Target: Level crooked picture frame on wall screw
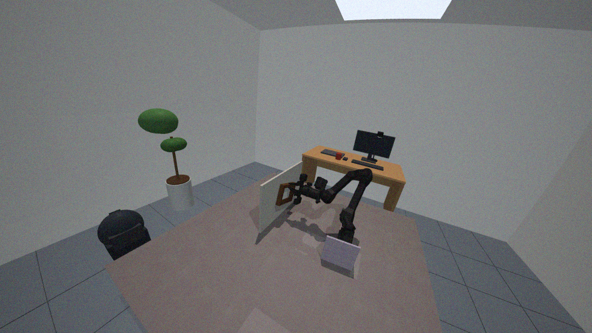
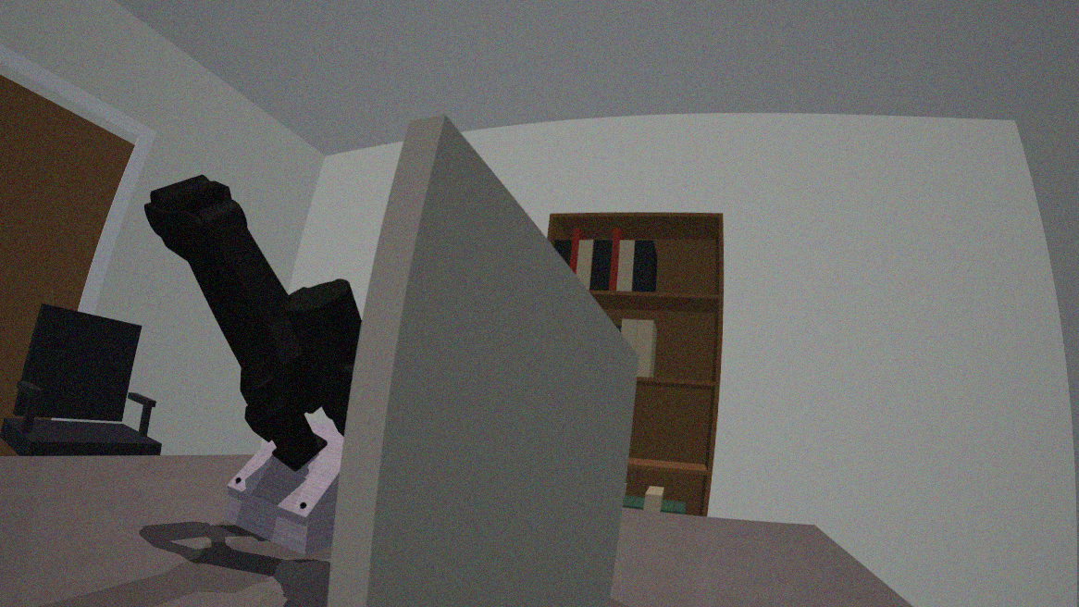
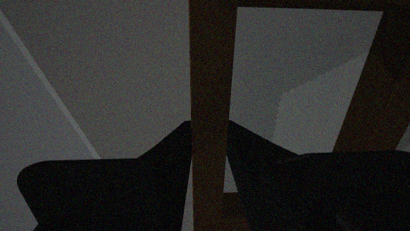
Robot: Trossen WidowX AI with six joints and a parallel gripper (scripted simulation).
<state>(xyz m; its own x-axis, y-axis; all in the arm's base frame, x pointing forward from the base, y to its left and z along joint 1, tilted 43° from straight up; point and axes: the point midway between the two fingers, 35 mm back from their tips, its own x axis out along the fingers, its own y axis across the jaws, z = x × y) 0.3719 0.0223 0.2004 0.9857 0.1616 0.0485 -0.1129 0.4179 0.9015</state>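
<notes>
Now: the brown wooden picture frame 20 mm to the left of my gripper tip and 50 mm below it. Round my gripper tip: wall panel 20 mm ahead, 70 mm below.
</notes>
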